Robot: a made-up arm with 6 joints.
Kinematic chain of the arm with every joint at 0, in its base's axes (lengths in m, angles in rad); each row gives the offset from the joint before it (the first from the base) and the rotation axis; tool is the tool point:
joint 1: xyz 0 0 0.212 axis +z
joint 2: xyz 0 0.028 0 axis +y
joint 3: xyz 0 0 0.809 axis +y
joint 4: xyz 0 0 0.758 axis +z
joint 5: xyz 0 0 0 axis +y
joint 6: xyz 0 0 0.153 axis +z
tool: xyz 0 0 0
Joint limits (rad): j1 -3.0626..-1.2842 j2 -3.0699..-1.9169 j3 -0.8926..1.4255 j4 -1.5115..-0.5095 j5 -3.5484..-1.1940 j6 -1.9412..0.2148
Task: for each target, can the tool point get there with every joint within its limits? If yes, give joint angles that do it. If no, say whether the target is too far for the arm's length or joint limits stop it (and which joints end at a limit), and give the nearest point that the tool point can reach.
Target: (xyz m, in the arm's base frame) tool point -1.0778 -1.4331 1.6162
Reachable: no: too far | nearest point -0.2880 0.9648 0.5064 | short by 2.758 m
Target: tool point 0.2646 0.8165 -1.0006
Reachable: yes | joints -1.7095 -2.6153 0.2417 -1.2467 -2.1525 -0.0766
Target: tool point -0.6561 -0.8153 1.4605
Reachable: no: joint limits stop it (at a limit: joint 1, joint 2, joint 3, joint 4, joint 5) | nearest point -0.2858 0.9643 0.5069 | short by 2.053 m
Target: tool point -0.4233 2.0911 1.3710
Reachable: no: too far | nearest point -0.2645 1.3065 0.5337 | short by 1.158 m
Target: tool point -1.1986 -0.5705 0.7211
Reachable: no: joint limits stop it (at a limit: joint 1, joint 2, joint 3, joint 5) | nearest point -0.3033 0.9702 0.5013 | short by 1.795 m
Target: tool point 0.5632 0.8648 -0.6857
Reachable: yes | joints -2.0525 -2.5592 0.6487 -1.3569 -2.6508 -1.2601
